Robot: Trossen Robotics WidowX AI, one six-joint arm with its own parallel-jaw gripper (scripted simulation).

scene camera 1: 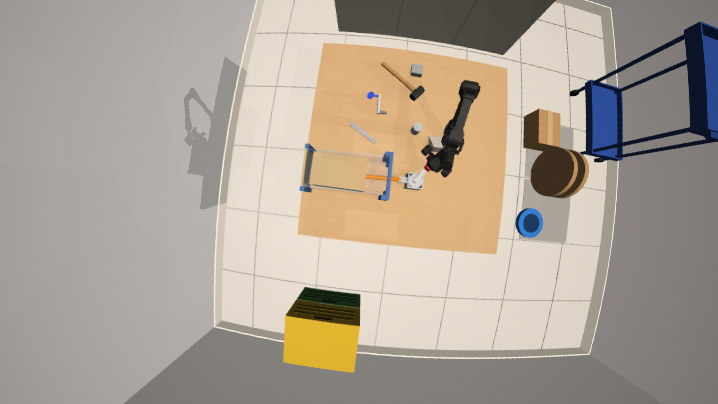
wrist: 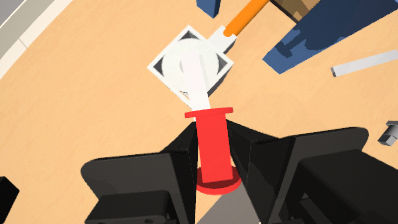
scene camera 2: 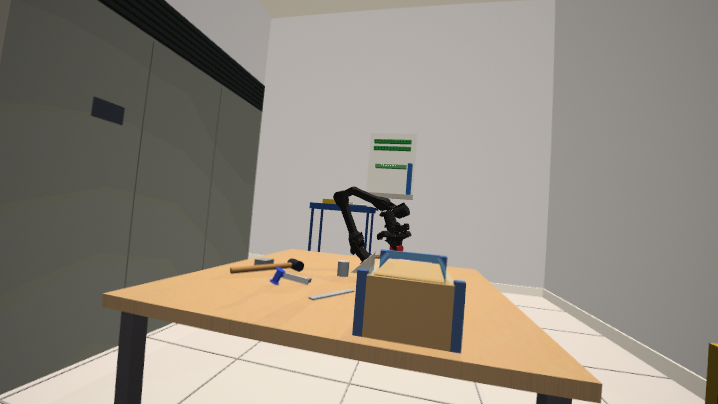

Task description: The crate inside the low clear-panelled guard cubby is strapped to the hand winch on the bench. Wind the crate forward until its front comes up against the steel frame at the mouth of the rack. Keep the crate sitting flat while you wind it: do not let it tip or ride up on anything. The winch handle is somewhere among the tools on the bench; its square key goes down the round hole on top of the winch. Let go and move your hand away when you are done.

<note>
The pictures show: the gripper, a red grip, a clear-panelled cubby and a hand winch.
</note>
